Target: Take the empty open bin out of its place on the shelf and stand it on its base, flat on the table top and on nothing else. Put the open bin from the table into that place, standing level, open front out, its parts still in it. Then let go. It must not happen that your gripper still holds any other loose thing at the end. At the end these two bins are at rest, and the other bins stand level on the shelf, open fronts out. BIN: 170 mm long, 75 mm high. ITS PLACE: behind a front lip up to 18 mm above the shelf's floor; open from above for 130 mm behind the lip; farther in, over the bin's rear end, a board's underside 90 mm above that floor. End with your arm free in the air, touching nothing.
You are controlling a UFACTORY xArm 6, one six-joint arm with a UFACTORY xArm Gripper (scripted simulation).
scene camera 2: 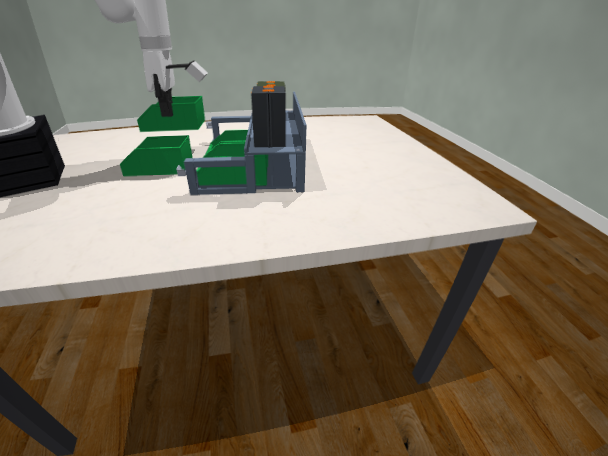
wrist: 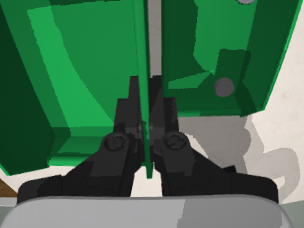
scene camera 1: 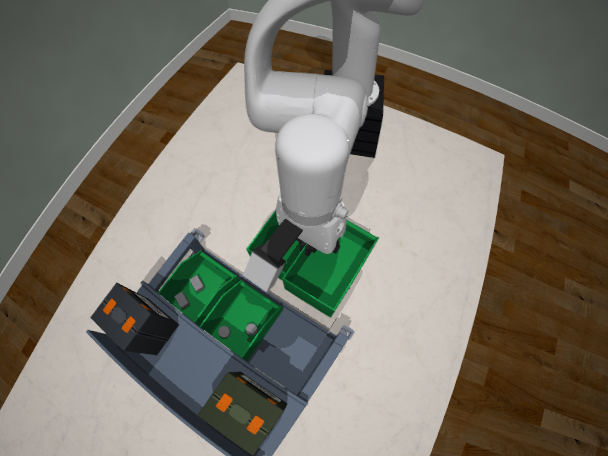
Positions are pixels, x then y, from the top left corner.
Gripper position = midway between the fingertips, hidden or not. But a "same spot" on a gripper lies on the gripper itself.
My gripper shows in scene camera 2, in the wrist view and in scene camera 1 (pixel 309 247). A green bin shows in scene camera 2 (pixel 187 115), in the wrist view (pixel 70 70) and in scene camera 1 (pixel 324 277). A green bin shows in scene camera 2, in the wrist view (pixel 249 49) and in scene camera 1. One and the same spot on the green bin: (scene camera 1: pixel 271 225) is (scene camera 2: pixel 152 159). One and the same spot on my gripper: (scene camera 2: pixel 164 99) is (wrist: pixel 203 156).
